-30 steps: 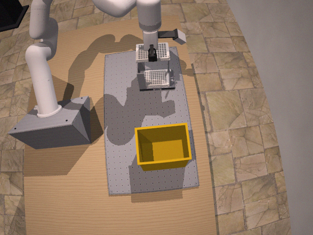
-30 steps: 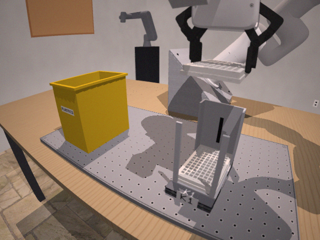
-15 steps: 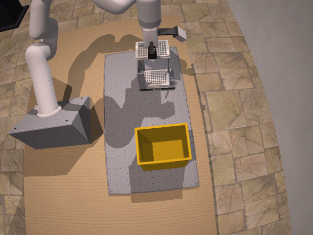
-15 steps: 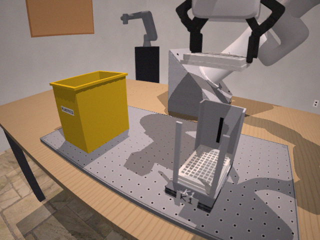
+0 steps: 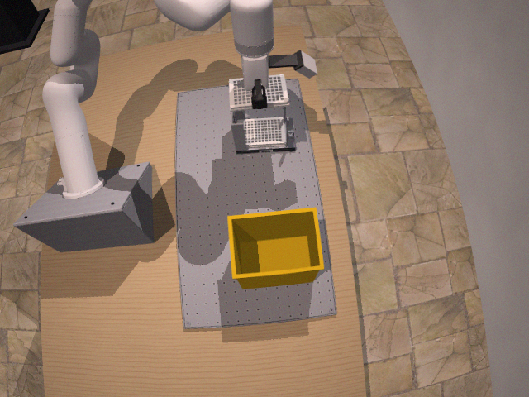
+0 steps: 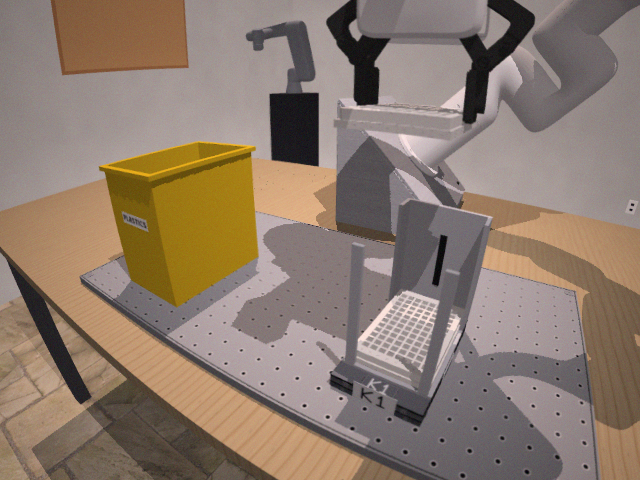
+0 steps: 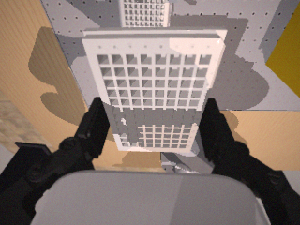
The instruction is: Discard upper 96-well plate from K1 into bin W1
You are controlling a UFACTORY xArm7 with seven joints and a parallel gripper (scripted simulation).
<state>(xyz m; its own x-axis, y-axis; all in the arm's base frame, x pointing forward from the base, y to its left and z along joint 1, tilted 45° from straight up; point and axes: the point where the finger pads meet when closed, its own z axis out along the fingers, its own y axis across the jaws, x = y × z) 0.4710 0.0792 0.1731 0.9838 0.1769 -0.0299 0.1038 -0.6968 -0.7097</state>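
Now: hand 32 cm to the left of the yellow plastics bin W1, 17 cm above it and 4 cm short of it.
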